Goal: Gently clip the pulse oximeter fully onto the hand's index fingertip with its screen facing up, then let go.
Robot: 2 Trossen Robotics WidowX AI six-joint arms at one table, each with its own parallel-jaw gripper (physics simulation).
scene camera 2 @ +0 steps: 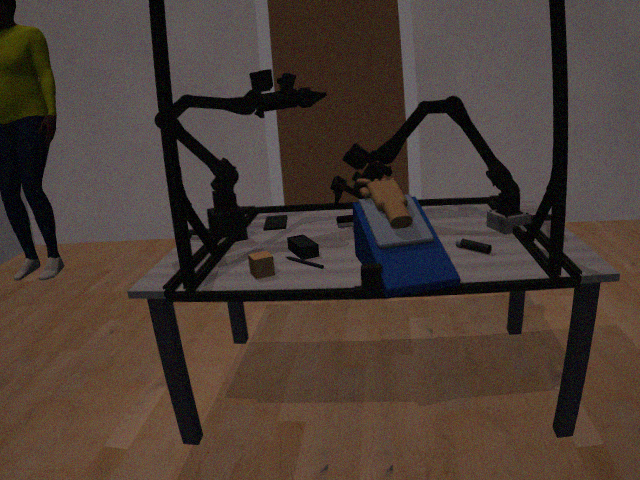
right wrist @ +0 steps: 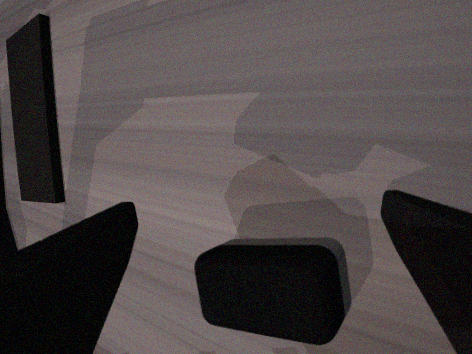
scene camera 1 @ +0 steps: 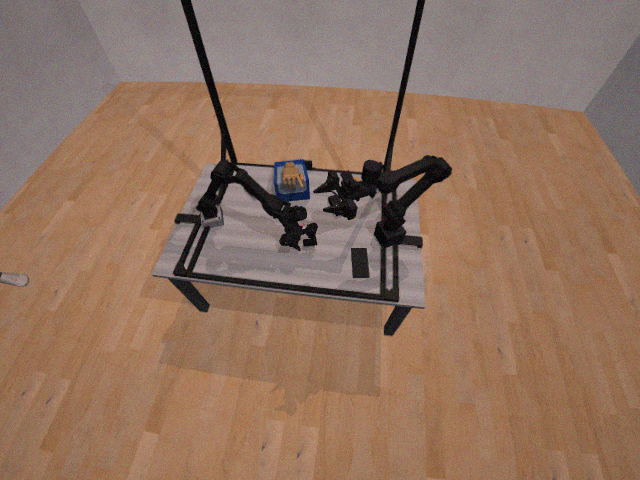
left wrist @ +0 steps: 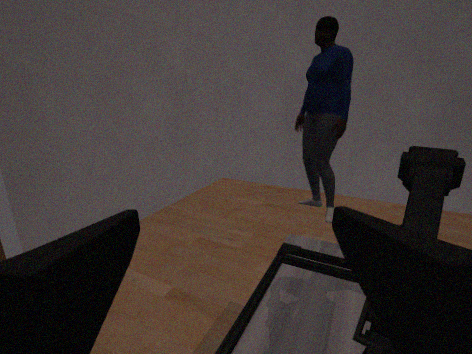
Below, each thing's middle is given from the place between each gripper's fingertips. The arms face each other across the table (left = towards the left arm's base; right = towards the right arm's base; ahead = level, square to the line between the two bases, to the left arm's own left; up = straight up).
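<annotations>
The black rounded block (right wrist: 290, 288) has my right hand 30 mm past it and 10 mm above it. From that same right hand, the grey pad on blue block (scene camera 2: 413, 259) is 430 mm behind, 170 mm to the right and 20 mm above.
Measured from the black rounded block, my left gripper is 400 mm above, 90 mm past and 60 mm to the left. The grey pad on blue block is 480 mm behind my left hand, and it is also 220 mm to the right of that hand and 380 mm below it.
</annotations>
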